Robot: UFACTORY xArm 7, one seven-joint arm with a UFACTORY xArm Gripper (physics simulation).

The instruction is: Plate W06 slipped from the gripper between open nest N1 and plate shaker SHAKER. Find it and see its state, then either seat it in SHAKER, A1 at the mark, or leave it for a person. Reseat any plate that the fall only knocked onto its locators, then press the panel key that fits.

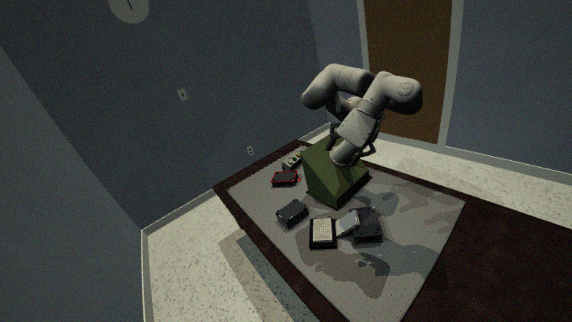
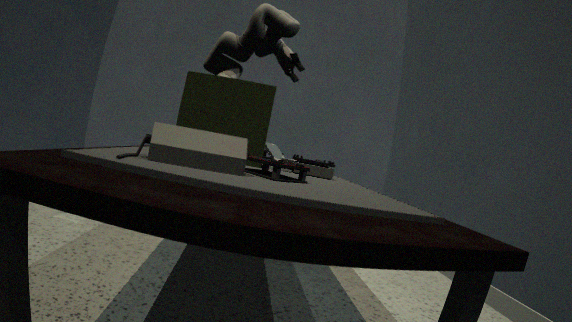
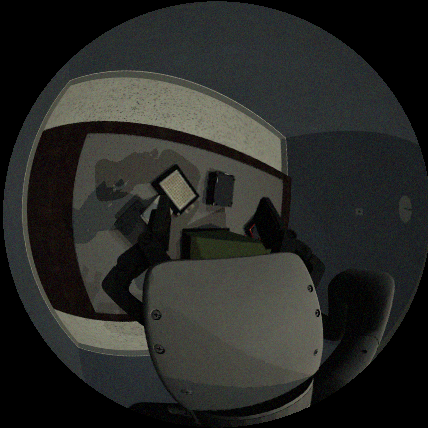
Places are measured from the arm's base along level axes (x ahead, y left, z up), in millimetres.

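Where they show: gripper, between the fingertips: [image 1: 338, 158] [image 2: 299, 76] [image 3: 215, 206]; arm's base, origin of its link: [image 1: 339, 156] [image 2: 216, 107].
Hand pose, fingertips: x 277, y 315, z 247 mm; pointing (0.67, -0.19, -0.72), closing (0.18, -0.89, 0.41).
Each offset is from my fingertips to the top centre of the thing. "spot": to the spot under its first point. Level surfaces: height alone.
A pale plate [image 1: 348, 223] [image 2: 274, 151] [image 3: 149, 214], apparently W06, lies tilted, one side raised against a dark block-shaped device @(101 mm back, 20 mm left, 364 mm down) [image 1: 369, 231] [image 3: 131, 218]; its label is unreadable. Beside it, a cream well plate @(59 mm ahead, 92 mm right, 389 mm down) [image 1: 322, 230] [image 3: 178, 189] sits in a black nest @(61 mm ahead, 92 mm right, 400 mm down) [image 1: 323, 246]; whether it is fully level is unclear. Another dark device with corner posts @(spot: 116 mm ahead, 259 mm right, 373 mm down) [image 1: 292, 213] [image 3: 222, 189] stands apart. I cannot tell which device is SHAKER. The key panel @(200 mm back, 729 mm right, 344 mm down) [image 1: 294, 158] [image 2: 199, 145] is at the far end. My gripper [image 2: 299, 74] [image 3: 215, 206] is open and empty, high above the table.
A red-edged dark stand [image 1: 284, 177] [image 2: 287, 163] [image 3: 252, 230] is near the panel. The green pedestal [image 1: 327, 175] [image 2: 225, 107] [image 3: 220, 246] carries the arm. Arm shadows fall across the grey mat @(428 mm down) [image 1: 350, 295] around the nests.
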